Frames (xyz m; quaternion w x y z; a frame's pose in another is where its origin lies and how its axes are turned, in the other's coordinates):
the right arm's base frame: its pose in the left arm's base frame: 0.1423 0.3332 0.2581 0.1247 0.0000 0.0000 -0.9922
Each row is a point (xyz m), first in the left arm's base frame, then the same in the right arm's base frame.
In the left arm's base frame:
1: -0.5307 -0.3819 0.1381
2: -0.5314 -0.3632 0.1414
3: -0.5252 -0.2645 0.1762
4: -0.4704 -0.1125 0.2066
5: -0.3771 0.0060 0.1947
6: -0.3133 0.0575 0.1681
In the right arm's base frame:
1: 0.8290 0.5263 -0.1200
2: 0.8251 0.5080 -0.1167
3: 0.7946 0.4139 -0.0819
4: 0.7039 0.2802 -0.0515
5: 0.5842 0.1885 -0.0634
6: 0.5097 0.1544 -0.0900

